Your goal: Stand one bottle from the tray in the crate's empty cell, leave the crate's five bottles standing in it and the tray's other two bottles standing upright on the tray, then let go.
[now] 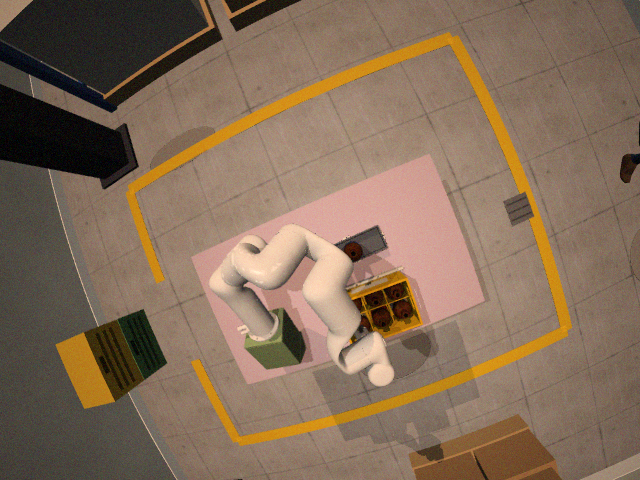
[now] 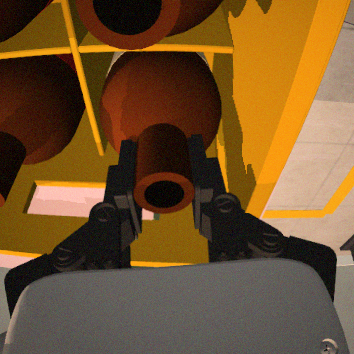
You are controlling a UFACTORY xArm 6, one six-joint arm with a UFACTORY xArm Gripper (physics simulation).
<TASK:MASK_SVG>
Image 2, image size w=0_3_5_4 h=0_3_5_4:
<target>my gripper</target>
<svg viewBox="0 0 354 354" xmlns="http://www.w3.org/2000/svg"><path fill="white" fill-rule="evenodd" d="M336 254L332 248L325 244L289 235L289 237L284 236L277 228L251 213L245 212L241 208L237 196L226 192L218 158L206 157L200 133L191 134L191 137L187 137L194 185L194 197L191 205L194 228L199 229L199 234L207 238L209 262L131 268L129 244L138 238L138 233L141 233L142 207L135 202L133 197L136 141L124 139L120 143L118 164L108 166L103 200L91 207L88 221L58 243L51 253L44 253L9 269L5 274L4 287L10 322L2 354L350 354L343 329L333 305Z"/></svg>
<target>brown bottle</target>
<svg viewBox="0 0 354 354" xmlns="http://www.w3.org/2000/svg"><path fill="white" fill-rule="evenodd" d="M114 51L99 98L99 120L102 131L111 147L118 154L121 140L132 139L132 141L136 141L133 183L135 202L143 209L154 213L178 211L186 207L194 197L187 137L191 137L191 134L201 133L204 149L206 150L212 143L219 128L221 98L213 74L203 52Z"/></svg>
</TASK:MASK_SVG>
